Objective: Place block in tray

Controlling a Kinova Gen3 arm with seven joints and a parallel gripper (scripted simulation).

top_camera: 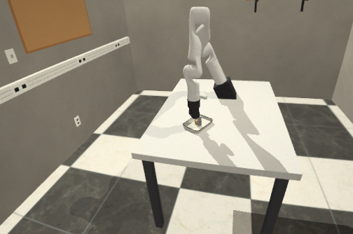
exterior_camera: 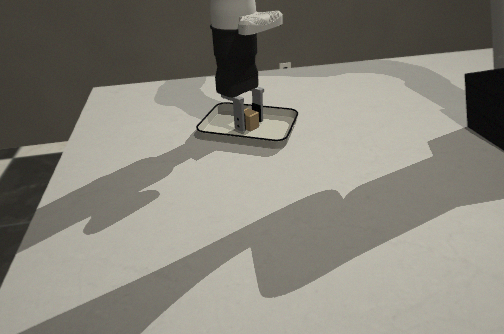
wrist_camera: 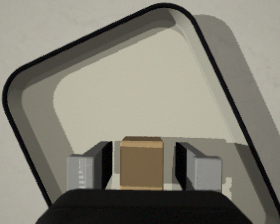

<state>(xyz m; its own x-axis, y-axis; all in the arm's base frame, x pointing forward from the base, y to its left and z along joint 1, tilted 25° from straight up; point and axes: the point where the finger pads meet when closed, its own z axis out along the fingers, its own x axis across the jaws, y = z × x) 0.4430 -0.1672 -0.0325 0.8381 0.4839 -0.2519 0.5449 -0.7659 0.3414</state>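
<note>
Right now the tan block is 1 cm below my hand. The rest, counted from my hand: white tray (1 cm below).
</note>
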